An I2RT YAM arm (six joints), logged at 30 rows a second.
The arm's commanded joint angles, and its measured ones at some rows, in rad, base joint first. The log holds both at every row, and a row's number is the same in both.
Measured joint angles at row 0: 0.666 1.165 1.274 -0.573 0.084 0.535
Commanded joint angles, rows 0 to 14: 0.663 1.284 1.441 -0.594 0.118 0.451; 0.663 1.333 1.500 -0.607 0.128 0.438; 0.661 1.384 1.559 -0.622 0.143 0.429; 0.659 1.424 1.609 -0.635 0.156 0.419; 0.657 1.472 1.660 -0.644 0.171 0.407; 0.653 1.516 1.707 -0.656 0.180 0.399; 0.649 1.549 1.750 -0.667 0.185 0.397; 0.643 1.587 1.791 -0.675 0.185 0.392; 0.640 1.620 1.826 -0.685 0.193 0.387; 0.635 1.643 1.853 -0.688 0.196 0.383; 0.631 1.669 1.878 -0.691 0.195 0.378; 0.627 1.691 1.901 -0.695 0.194 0.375; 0.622 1.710 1.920 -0.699 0.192 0.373; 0.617 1.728 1.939 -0.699 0.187 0.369; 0.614 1.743 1.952 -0.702 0.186 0.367
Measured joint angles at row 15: 0.625 1.719 1.893 -0.689 0.171 0.399
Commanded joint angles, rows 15 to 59: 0.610 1.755 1.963 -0.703 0.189 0.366; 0.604 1.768 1.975 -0.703 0.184 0.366; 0.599 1.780 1.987 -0.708 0.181 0.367; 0.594 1.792 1.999 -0.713 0.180 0.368; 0.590 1.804 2.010 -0.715 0.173 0.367; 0.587 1.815 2.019 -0.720 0.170 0.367; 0.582 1.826 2.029 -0.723 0.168 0.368; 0.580 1.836 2.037 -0.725 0.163 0.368; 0.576 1.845 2.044 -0.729 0.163 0.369; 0.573 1.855 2.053 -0.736 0.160 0.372; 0.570 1.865 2.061 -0.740 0.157 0.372; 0.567 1.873 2.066 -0.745 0.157 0.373; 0.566 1.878 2.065 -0.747 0.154 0.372; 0.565 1.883 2.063 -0.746 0.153 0.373; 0.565 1.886 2.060 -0.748 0.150 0.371; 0.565 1.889 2.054 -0.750 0.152 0.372; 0.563 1.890 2.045 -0.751 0.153 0.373; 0.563 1.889 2.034 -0.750 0.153 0.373; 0.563 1.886 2.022 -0.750 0.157 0.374; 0.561 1.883 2.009 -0.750 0.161 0.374; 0.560 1.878 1.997 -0.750 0.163 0.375; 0.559 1.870 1.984 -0.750 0.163 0.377; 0.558 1.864 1.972 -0.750 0.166 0.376; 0.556 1.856 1.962 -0.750 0.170 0.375; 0.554 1.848 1.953 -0.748 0.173 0.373; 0.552 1.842 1.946 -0.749 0.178 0.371; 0.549 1.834 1.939 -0.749 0.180 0.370; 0.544 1.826 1.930 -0.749 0.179 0.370; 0.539 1.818 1.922 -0.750 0.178 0.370; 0.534 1.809 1.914 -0.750 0.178 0.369; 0.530 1.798 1.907 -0.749 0.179 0.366; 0.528 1.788 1.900 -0.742 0.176 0.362; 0.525 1.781 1.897 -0.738 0.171 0.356; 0.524 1.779 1.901 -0.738 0.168 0.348; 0.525 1.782 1.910 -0.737 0.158 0.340; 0.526 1.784 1.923 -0.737 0.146 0.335; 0.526 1.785 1.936 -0.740 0.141 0.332; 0.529 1.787 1.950 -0.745 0.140 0.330; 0.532 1.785 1.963 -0.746 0.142 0.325; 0.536 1.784 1.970 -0.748 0.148 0.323; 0.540 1.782 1.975 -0.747 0.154 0.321; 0.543 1.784 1.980 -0.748 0.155 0.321; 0.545 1.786 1.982 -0.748 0.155 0.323; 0.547 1.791 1.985 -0.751 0.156 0.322; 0.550 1.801 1.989 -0.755 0.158 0.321
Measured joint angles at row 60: 0.540 1.802 1.953 -0.754 0.151 0.339
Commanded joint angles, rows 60 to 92: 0.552 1.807 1.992 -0.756 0.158 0.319; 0.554 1.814 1.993 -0.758 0.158 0.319; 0.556 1.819 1.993 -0.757 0.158 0.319; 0.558 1.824 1.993 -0.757 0.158 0.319; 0.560 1.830 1.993 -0.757 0.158 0.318; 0.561 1.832 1.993 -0.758 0.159 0.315; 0.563 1.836 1.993 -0.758 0.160 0.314; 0.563 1.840 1.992 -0.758 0.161 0.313; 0.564 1.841 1.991 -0.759 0.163 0.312; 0.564 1.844 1.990 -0.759 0.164 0.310; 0.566 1.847 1.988 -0.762 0.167 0.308; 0.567 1.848 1.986 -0.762 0.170 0.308; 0.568 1.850 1.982 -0.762 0.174 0.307; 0.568 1.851 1.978 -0.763 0.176 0.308; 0.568 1.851 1.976 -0.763 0.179 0.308; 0.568 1.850 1.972 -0.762 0.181 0.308; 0.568 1.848 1.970 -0.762 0.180 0.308; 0.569 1.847 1.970 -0.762 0.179 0.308; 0.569 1.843 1.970 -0.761 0.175 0.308; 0.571 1.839 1.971 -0.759 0.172 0.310; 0.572 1.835 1.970 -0.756 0.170 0.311; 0.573 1.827 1.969 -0.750 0.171 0.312; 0.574 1.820 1.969 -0.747 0.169 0.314; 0.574 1.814 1.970 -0.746 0.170 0.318; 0.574 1.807 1.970 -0.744 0.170 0.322; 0.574 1.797 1.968 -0.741 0.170 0.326; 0.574 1.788 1.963 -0.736 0.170 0.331; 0.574 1.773 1.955 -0.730 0.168 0.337; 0.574 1.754 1.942 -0.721 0.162 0.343; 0.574 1.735 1.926 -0.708 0.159 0.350; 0.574 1.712 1.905 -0.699 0.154 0.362; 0.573 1.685 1.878 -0.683 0.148 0.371; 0.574 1.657 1.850 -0.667 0.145 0.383
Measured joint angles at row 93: 0.569 1.753 1.893 -0.738 0.156 0.348
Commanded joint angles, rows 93 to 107: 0.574 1.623 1.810 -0.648 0.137 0.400; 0.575 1.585 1.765 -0.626 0.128 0.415; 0.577 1.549 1.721 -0.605 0.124 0.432; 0.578 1.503 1.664 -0.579 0.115 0.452; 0.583 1.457 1.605 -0.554 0.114 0.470; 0.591 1.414 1.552 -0.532 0.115 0.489; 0.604 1.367 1.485 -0.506 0.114 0.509; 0.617 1.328 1.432 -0.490 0.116 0.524; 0.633 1.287 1.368 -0.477 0.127 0.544; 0.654 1.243 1.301 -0.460 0.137 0.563; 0.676 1.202 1.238 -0.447 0.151 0.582; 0.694 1.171 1.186 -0.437 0.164 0.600; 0.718 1.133 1.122 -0.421 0.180 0.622; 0.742 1.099 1.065 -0.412 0.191 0.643; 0.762 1.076 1.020 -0.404 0.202 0.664
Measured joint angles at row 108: 0.723 1.119 1.121 -0.481 0.159 0.577
